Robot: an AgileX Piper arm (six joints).
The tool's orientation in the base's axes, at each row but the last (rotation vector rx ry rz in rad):
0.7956 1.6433 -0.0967
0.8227 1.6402 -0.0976
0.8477 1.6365 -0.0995
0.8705 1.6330 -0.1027
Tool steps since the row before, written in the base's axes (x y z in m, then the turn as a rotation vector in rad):
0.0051 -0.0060 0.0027 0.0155 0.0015 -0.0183
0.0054 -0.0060 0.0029 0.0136 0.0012 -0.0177
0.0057 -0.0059 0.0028 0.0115 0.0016 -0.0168
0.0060 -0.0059 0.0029 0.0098 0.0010 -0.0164
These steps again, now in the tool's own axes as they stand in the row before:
-0.0051 -0.0008 0.0065 0.0168 0.0029 0.0169
-0.0054 -0.0004 0.0067 0.0162 0.0019 0.0153
-0.0052 0.0000 0.0069 0.0156 0.0013 0.0131
-0.0053 0.0004 0.0071 0.0149 0.0000 0.0120

